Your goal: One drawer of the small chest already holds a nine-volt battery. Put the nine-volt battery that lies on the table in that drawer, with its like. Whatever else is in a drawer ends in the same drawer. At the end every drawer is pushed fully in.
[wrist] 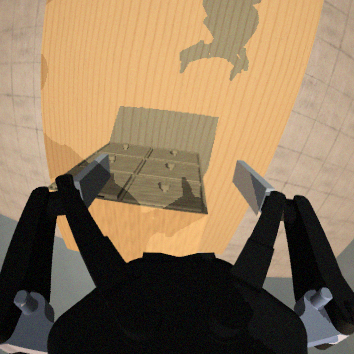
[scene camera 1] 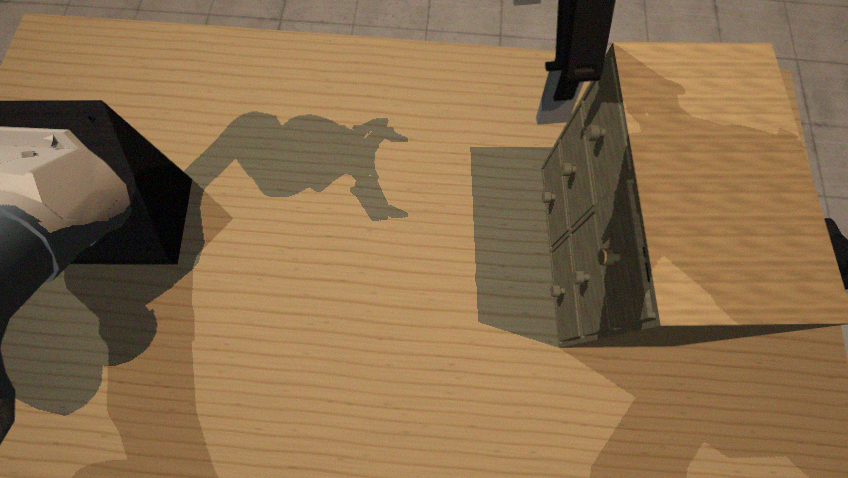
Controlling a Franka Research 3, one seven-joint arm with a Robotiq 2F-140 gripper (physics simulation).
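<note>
The small chest point(scene camera 1: 736, 195) point(wrist: 150, 207) stands at the right in the scene view, knobbed fronts facing left, two columns of three. The near column's top drawer point(scene camera 1: 623, 285) may stand slightly out, with dark slits beside it; in the wrist view my left finger partly hides it. The other fronts look flush. Drawer contents are hidden. The nine-volt battery does not show in either view. My gripper point(wrist: 172, 167) is open and empty, high over the chest, its right finger beyond the chest's side in the wrist view. In the scene view one finger point(scene camera 1: 555, 97) shows by the chest's far end.
The wooden table point(scene camera 1: 332, 296) point(wrist: 125, 60) runs left from the chest. The black robot base point(scene camera 1: 154, 201) and pale arm parts point(scene camera 1: 77, 172) stand at the left. An unclear dark shape point(scene camera 1: 838, 252) shows at the right edge, beside the chest. Arm and chest shadows cross the table.
</note>
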